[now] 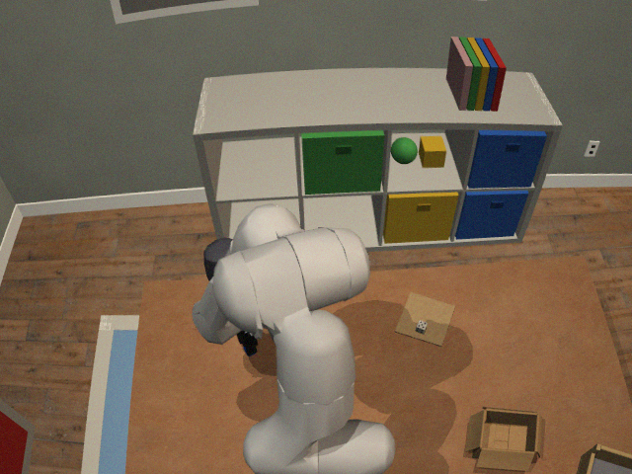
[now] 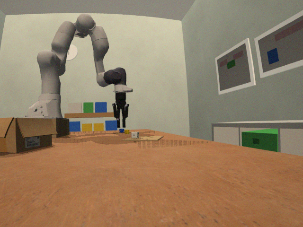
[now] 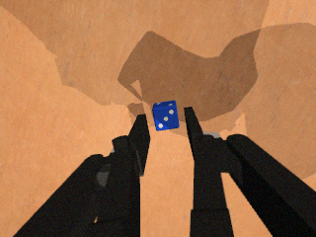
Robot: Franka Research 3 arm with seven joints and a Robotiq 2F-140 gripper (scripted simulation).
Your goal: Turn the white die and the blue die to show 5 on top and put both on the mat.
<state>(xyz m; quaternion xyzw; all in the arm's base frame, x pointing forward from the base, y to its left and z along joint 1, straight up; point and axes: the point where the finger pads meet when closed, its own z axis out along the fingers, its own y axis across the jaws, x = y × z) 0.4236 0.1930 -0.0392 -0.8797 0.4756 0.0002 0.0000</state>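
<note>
Right now the blue die is 5 cm below my hand. The rest, counted from my hand: tan mat (9 cm ahead, 49 cm to the right, 6 cm below); yellow die (3 cm ahead, 17 cm to the right, 5 cm below); white die (6 cm ahead, 47 cm to the right, 5 cm below).
</note>
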